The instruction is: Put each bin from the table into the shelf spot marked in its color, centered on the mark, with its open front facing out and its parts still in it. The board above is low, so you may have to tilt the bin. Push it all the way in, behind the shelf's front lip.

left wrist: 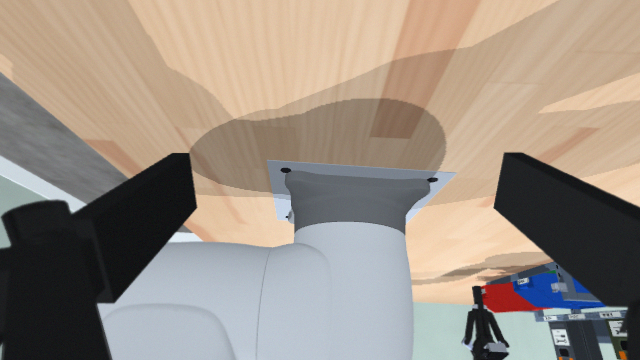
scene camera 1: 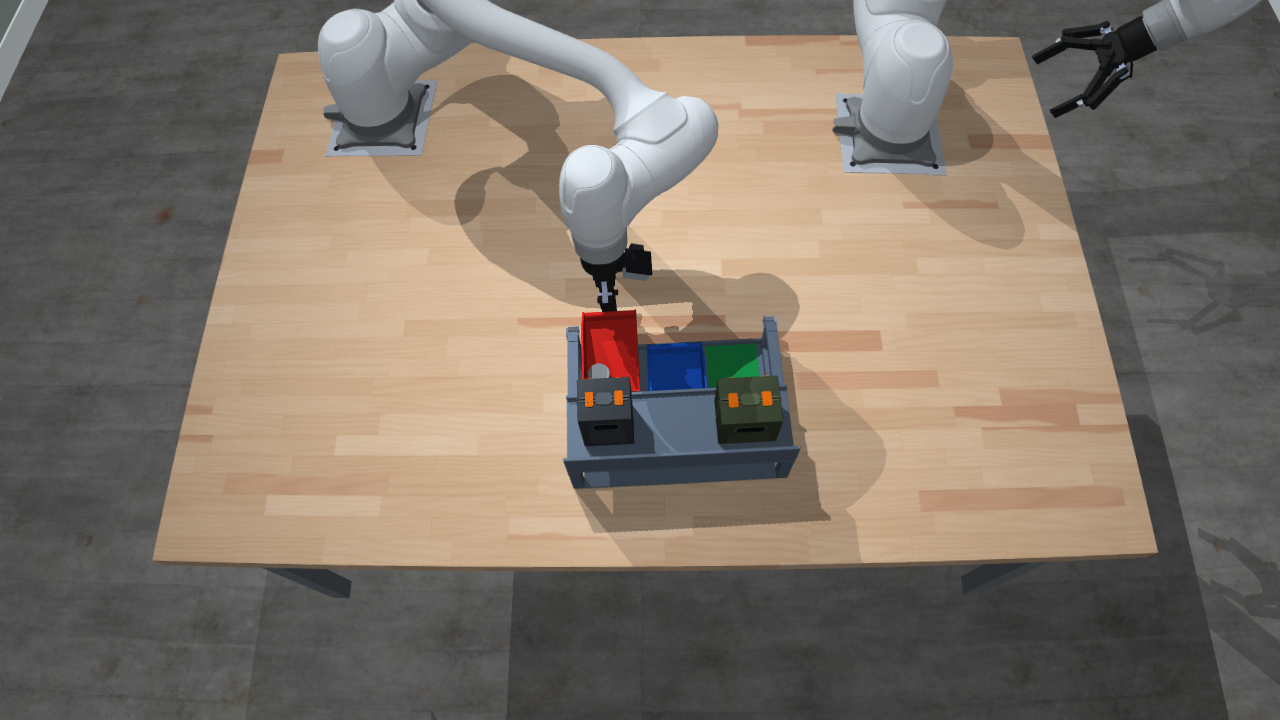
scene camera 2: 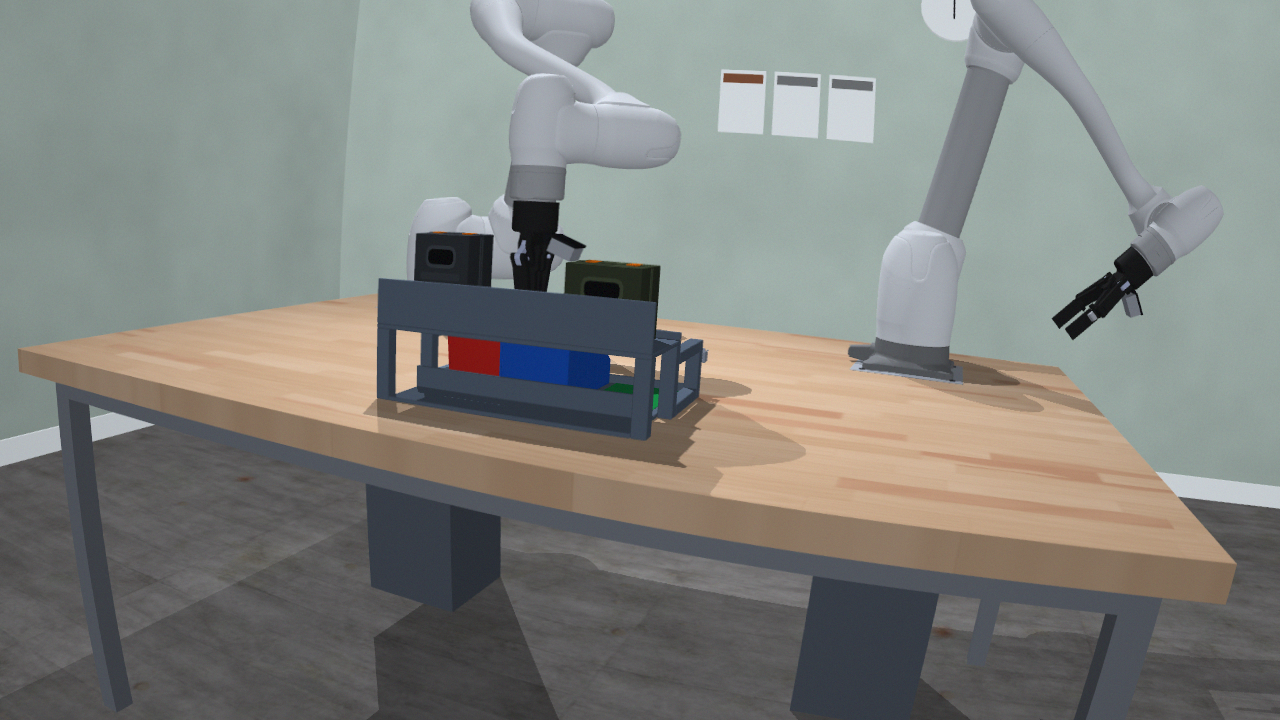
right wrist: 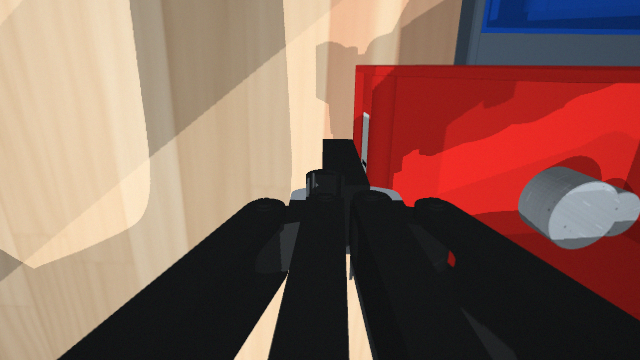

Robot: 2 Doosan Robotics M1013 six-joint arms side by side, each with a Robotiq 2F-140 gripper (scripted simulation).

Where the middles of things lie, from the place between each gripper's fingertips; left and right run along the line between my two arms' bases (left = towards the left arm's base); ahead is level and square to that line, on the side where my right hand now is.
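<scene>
The red bin (scene camera 1: 610,338) is 1 cm to the left of my right hand (scene camera 1: 610,314) and 10 cm ahead of it. Counted from that same right hand, the blue bin (scene camera 2: 581,369) sits 14 cm to the left, 15 cm ahead and 1 cm below.
My left gripper (scene camera 1: 1043,86) is 76 cm to the left of the blue bin, 8 cm above it and 70 cm short of it, while the red bin is 88 cm to the right of my left hand, 7 cm below it and 65 cm ahead of it.
</scene>
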